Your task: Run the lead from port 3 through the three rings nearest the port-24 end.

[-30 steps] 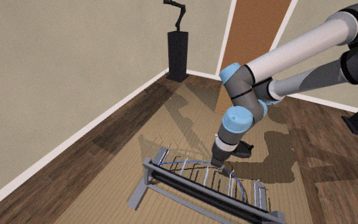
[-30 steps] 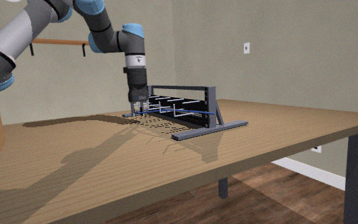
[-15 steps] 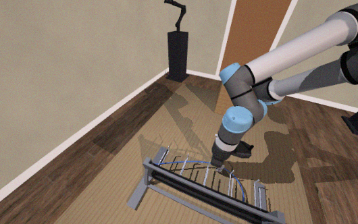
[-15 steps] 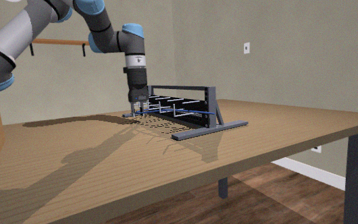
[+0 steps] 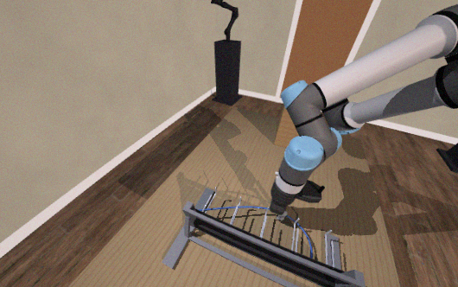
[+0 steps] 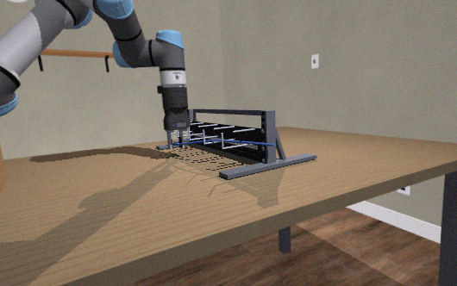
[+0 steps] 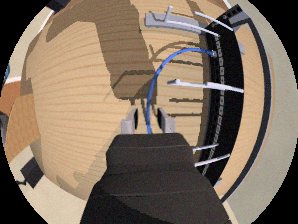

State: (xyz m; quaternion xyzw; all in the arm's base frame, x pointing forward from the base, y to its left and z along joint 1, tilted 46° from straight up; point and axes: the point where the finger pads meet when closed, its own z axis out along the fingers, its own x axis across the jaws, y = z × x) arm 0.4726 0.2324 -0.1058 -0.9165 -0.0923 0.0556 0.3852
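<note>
Now: the grey rack 15 cm ahead of my hand, 3 cm to the right of it and 2 cm above it.
</note>
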